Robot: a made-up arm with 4 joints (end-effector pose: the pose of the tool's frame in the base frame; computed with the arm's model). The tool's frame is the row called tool.
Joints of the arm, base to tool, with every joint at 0 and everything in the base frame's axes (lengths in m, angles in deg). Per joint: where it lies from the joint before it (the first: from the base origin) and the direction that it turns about. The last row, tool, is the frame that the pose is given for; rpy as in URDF.
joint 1: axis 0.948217 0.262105 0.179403 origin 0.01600 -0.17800 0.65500
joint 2: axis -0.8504 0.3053 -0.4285 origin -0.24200 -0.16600 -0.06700
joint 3: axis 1 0 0 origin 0.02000 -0.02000 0.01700
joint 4: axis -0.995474 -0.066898 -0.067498 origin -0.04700 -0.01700 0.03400
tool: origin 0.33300 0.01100 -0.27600 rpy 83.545 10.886 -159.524
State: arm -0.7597 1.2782 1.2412 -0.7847
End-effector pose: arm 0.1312 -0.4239 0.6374 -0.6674 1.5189 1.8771
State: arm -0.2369 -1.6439 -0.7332 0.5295
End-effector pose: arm 0.1763 -0.2924 0.6489 -1.6080 1.7493 1.7578
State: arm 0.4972 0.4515 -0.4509 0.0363
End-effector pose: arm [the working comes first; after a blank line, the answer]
Working (the frame after each row of the table, in the pose's form):
after joint 1: 0.0160 -0.1780 0.6550 0.4715 0.1303 0.0892
after joint 2: -0.2236 -0.3234 0.5451 0.0676 0.2872 -0.0436
after joint 3: -0.2007 -0.3452 0.5545 -0.3801 0.2914 0.0218
after joint 4: -0.2351 -0.3469 0.6042 -0.4163 0.2884 0.0252

0.0086 -0.4594 0.2648 0.1929 -2.1170 -1.7052
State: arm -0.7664 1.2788 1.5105 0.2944
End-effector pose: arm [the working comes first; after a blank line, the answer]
Working (the frame after each row of the table, in the pose's form):
after joint 1: 0.0160 -0.1780 0.6550 -0.7267 -0.2009 -0.1375
after joint 2: -0.2424 -0.3324 0.6576 -1.6885 0.0793 -0.9533
after joint 3: -0.2266 -0.3220 0.6847 -0.2798 -0.5235 -0.6577
after joint 4: -0.2817 -0.2974 0.6890 -0.5575 -0.4484 -0.7520

-0.0073 -0.6308 0.6618 -0.1949 2.2259 1.2213
